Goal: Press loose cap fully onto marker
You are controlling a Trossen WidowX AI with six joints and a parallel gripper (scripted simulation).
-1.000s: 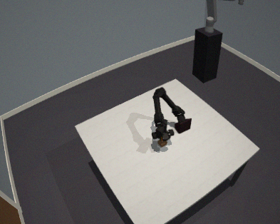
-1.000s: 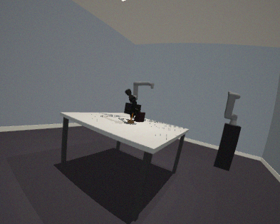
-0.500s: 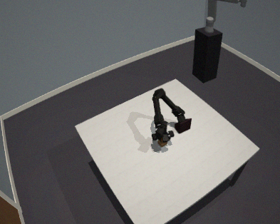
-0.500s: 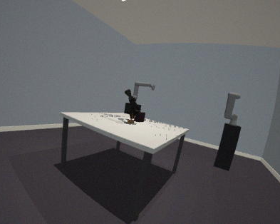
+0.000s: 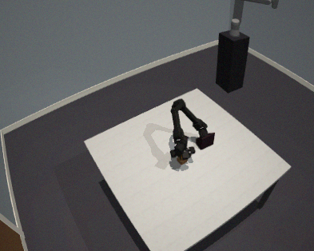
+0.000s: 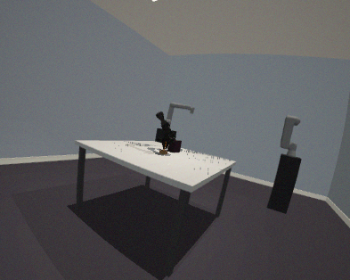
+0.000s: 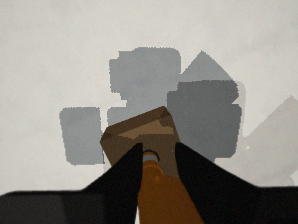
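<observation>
Right now my gripper tip is 5 cm below the orange cap and 1 cm to the left of it. From my gripper tip the other things lie so: holder block: 4 cm below, 2 cm to the right, 1 cm behind.
</observation>
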